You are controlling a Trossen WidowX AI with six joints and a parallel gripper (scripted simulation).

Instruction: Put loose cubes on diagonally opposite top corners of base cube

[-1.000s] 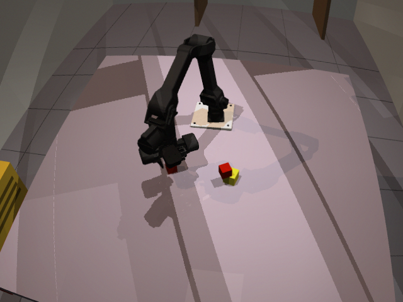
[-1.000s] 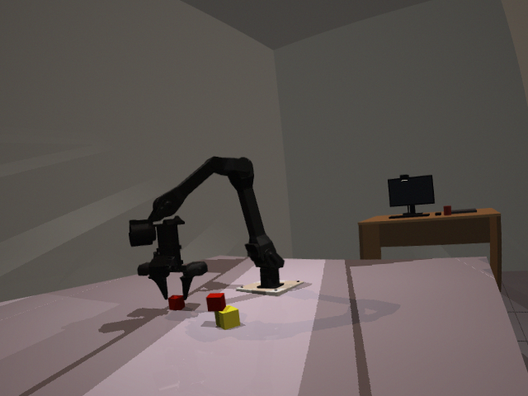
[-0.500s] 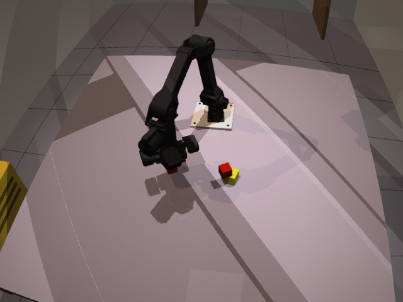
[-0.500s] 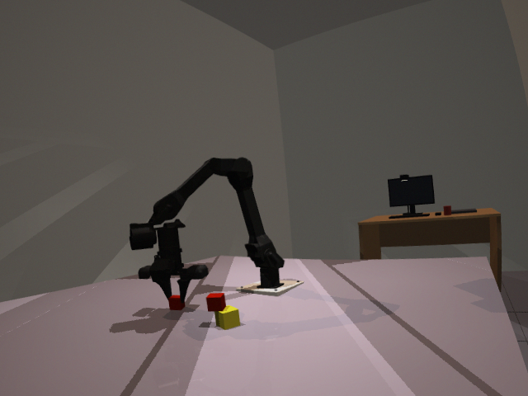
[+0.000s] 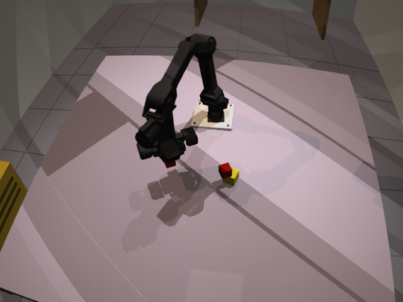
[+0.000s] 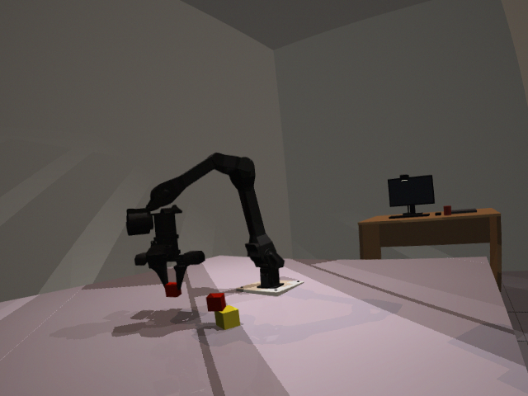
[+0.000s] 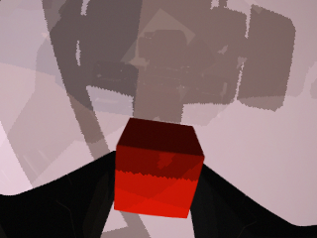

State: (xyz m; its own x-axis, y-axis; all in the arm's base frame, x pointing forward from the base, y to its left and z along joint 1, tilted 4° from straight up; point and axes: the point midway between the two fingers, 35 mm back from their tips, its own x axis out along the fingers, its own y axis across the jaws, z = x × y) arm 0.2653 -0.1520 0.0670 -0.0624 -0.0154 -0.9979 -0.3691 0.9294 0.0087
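My gripper tip is now 200 mm to the right of the yellow base cube, 40 mm short of it and 30 mm above it.
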